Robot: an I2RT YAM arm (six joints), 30 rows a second.
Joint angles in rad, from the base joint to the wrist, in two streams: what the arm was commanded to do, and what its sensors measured. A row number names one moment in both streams.
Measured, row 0: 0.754 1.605 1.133 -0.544 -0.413 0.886
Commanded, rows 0 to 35: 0.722 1.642 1.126 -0.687 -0.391 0.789; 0.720 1.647 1.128 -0.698 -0.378 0.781; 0.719 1.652 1.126 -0.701 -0.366 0.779; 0.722 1.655 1.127 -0.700 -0.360 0.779; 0.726 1.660 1.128 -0.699 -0.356 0.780; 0.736 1.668 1.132 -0.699 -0.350 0.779; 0.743 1.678 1.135 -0.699 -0.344 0.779; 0.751 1.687 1.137 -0.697 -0.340 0.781; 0.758 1.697 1.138 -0.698 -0.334 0.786; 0.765 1.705 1.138 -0.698 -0.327 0.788; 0.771 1.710 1.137 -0.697 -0.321 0.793; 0.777 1.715 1.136 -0.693 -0.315 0.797; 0.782 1.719 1.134 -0.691 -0.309 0.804; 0.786 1.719 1.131 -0.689 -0.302 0.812; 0.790 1.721 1.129 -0.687 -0.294 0.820; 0.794 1.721 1.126 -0.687 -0.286 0.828; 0.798 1.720 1.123 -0.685 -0.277 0.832; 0.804 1.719 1.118 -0.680 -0.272 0.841; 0.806 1.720 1.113 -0.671 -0.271 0.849; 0.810 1.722 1.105 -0.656 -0.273 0.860; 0.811 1.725 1.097 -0.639 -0.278 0.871; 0.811 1.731 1.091 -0.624 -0.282 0.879; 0.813 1.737 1.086 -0.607 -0.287 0.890; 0.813 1.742 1.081 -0.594 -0.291 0.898; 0.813 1.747 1.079 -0.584 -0.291 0.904; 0.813 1.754 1.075 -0.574 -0.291 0.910; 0.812 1.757 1.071 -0.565 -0.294 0.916; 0.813 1.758 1.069 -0.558 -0.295 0.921; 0.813 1.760 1.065 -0.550 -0.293 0.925; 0.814 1.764 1.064 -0.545 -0.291 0.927; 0.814 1.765 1.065 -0.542 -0.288 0.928; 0.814 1.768 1.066 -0.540 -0.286 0.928; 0.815 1.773 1.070 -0.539 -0.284 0.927; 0.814 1.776 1.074 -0.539 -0.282 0.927; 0.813 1.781 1.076 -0.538 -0.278 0.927; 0.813 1.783 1.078 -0.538 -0.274 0.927
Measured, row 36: 0.809 1.760 1.073 -0.549 -0.309 0.911
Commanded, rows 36 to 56: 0.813 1.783 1.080 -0.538 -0.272 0.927; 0.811 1.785 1.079 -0.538 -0.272 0.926; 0.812 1.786 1.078 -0.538 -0.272 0.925; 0.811 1.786 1.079 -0.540 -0.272 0.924; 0.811 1.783 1.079 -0.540 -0.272 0.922; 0.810 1.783 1.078 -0.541 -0.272 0.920; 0.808 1.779 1.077 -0.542 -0.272 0.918; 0.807 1.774 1.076 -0.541 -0.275 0.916; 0.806 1.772 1.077 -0.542 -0.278 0.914; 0.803 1.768 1.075 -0.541 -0.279 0.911; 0.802 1.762 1.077 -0.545 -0.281 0.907; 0.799 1.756 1.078 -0.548 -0.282 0.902; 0.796 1.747 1.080 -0.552 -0.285 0.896; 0.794 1.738 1.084 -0.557 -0.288 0.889; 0.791 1.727 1.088 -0.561 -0.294 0.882; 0.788 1.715 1.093 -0.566 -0.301 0.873; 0.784 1.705 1.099 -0.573 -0.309 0.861; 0.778 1.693 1.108 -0.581 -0.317 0.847; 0.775 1.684 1.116 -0.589 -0.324 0.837; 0.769 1.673 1.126 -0.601 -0.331 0.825; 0.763 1.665 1.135 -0.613 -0.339 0.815
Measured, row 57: 0.778 1.721 1.088 -0.561 -0.315 0.870
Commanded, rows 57 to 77: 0.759 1.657 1.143 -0.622 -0.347 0.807; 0.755 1.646 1.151 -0.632 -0.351 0.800; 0.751 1.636 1.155 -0.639 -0.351 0.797; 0.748 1.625 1.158 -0.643 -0.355 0.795; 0.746 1.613 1.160 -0.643 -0.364 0.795; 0.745 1.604 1.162 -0.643 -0.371 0.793; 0.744 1.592 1.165 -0.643 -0.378 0.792; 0.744 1.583 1.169 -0.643 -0.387 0.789; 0.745 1.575 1.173 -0.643 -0.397 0.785; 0.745 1.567 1.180 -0.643 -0.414 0.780; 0.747 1.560 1.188 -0.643 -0.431 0.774; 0.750 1.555 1.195 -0.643 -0.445 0.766; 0.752 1.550 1.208 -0.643 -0.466 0.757; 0.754 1.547 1.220 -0.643 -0.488 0.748; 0.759 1.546 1.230 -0.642 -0.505 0.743; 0.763 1.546 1.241 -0.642 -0.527 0.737; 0.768 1.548 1.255 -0.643 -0.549 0.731; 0.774 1.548 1.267 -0.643 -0.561 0.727; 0.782 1.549 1.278 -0.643 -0.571 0.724; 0.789 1.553 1.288 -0.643 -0.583 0.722; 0.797 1.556 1.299 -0.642 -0.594 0.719
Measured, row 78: 0.777 1.572 1.257 -0.620 -0.526 0.755
